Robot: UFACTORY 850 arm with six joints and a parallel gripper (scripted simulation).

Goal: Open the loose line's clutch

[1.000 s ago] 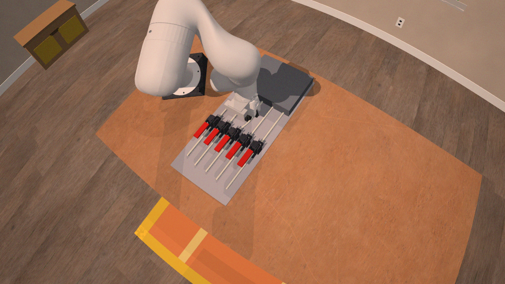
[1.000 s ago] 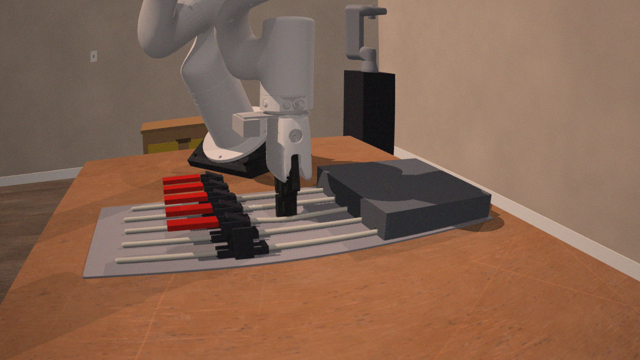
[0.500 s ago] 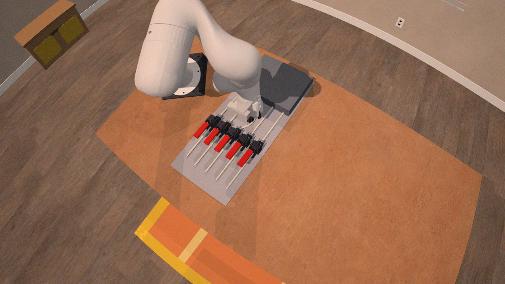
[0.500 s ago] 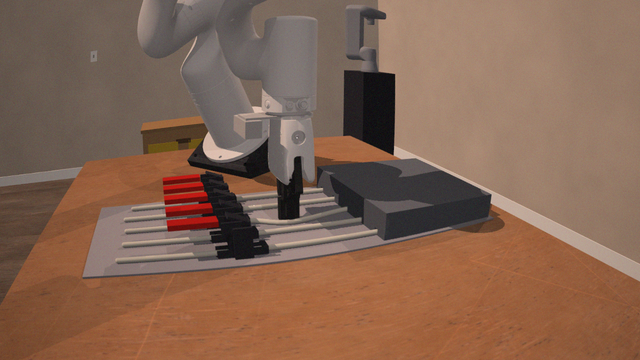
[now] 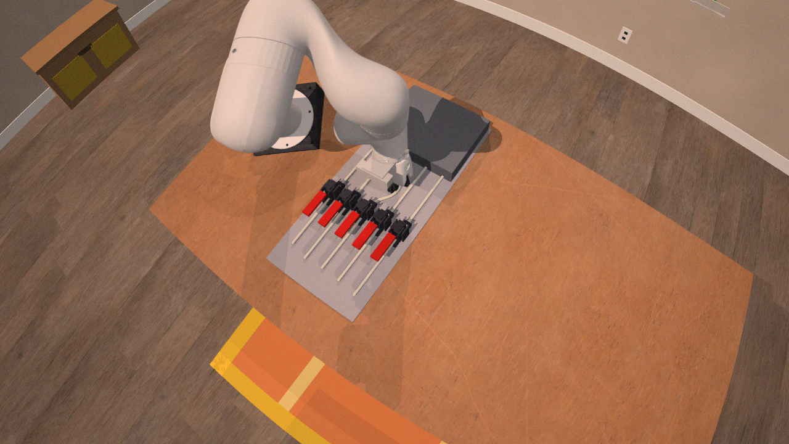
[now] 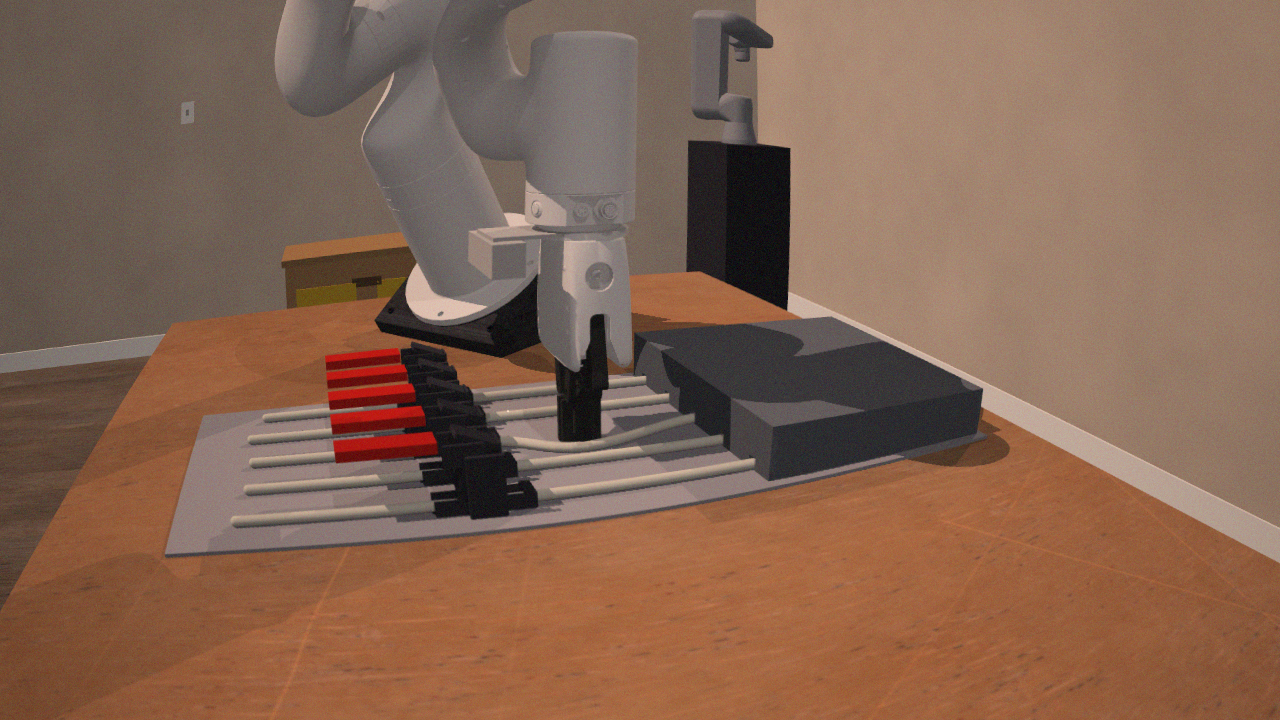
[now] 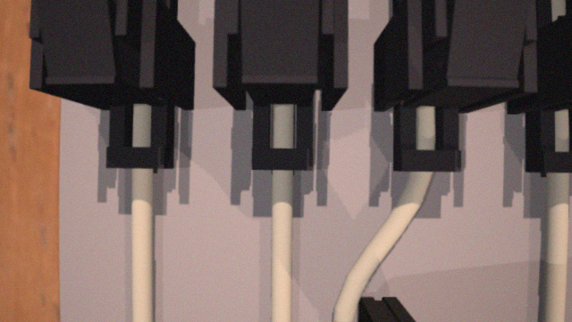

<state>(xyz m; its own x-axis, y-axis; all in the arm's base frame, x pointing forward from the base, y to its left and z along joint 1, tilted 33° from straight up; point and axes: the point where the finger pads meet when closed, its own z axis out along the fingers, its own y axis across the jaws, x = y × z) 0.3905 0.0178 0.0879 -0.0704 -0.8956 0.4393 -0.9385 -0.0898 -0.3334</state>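
The grey plate is 250 mm to the right of my hand, 40 mm behind it and 20 mm below it.
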